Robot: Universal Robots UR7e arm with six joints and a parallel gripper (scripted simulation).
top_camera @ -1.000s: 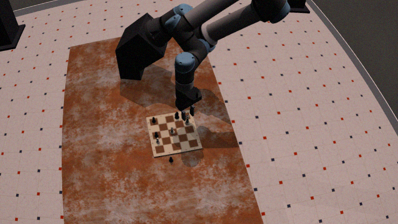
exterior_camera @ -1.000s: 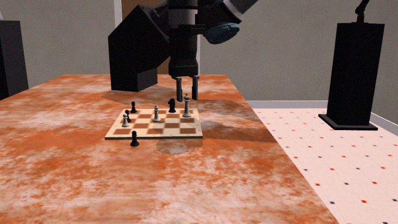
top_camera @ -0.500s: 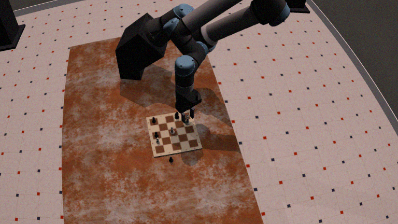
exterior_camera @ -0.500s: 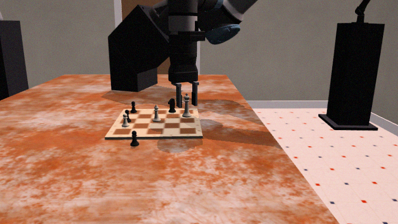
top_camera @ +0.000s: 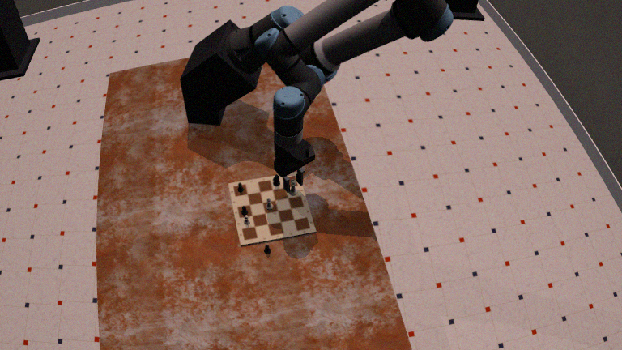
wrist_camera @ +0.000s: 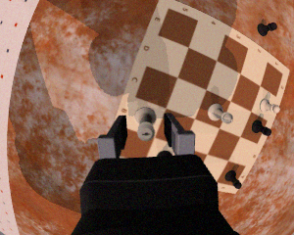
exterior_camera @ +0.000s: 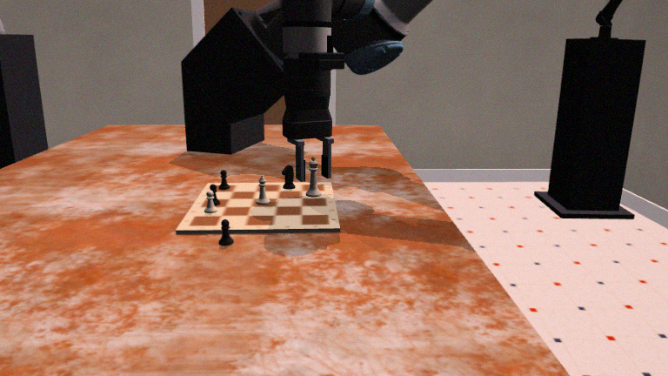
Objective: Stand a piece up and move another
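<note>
The white queen lies 1 cm below my hand. Round my hand: black knight 5 cm to the right, 4 cm behind, 3 cm below; then chessboard 7 cm to the right, 5 cm below, 5 cm ahead; then white bishop 8 cm to the right, 4 cm ahead, 2 cm below.
</note>
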